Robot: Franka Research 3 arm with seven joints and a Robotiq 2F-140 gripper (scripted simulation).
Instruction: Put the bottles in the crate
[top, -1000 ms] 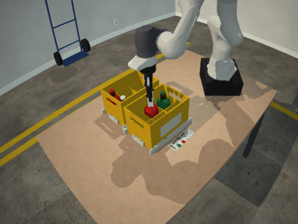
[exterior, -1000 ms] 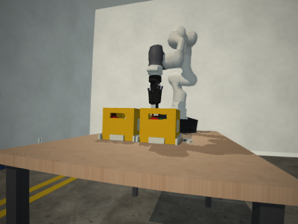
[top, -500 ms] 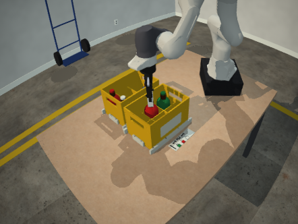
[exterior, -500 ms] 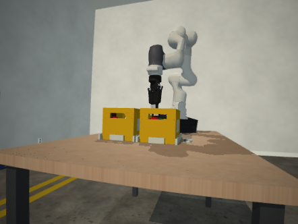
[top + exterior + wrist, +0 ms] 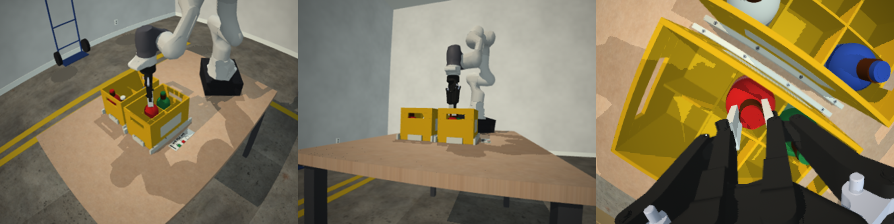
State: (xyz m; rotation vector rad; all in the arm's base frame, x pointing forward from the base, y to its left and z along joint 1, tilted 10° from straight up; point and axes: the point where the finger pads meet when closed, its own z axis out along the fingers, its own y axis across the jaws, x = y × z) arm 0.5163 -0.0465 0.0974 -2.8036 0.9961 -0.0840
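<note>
The red-label bottle lies 80 mm below my hand. The rest, counted from my hand: white-capped bottle 120 mm to the right, 90 mm ahead, 80 mm below; blue-label bottle 140 mm to the right, 90 mm behind, 80 mm below; green bottle 90 mm behind, 80 mm below, 10 mm to the right.
</note>
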